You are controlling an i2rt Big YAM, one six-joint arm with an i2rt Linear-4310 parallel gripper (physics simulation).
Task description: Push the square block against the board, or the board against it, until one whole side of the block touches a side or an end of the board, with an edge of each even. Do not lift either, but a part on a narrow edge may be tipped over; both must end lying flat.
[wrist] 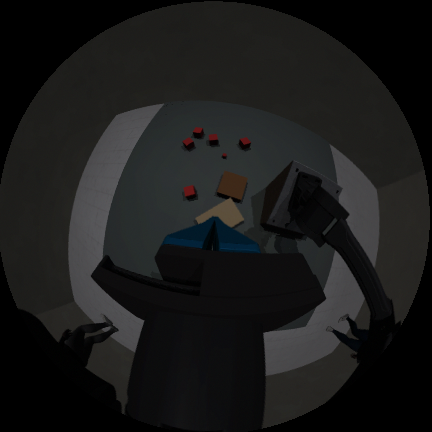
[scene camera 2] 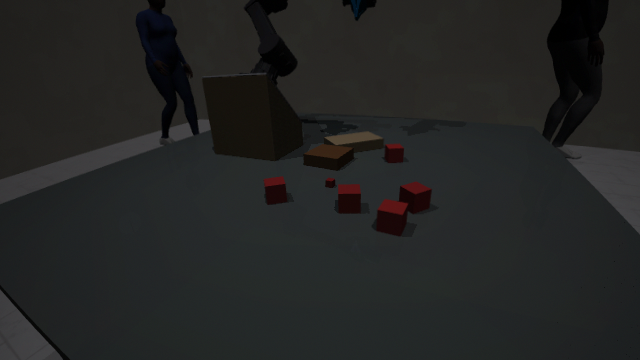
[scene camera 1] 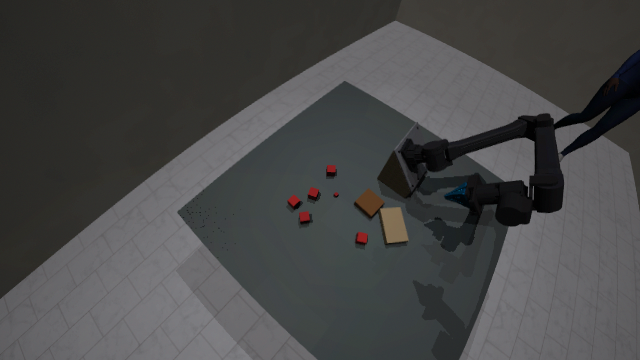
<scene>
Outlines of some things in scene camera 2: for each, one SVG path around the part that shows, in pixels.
A tan board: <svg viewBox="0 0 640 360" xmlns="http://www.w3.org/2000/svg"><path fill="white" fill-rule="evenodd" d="M384 138L370 132L360 132L324 137L324 144L354 148L354 153L384 148Z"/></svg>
A square brown block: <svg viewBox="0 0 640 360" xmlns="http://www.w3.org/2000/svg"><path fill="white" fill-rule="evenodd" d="M303 154L304 165L338 171L354 159L354 148L321 144Z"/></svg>
</scene>
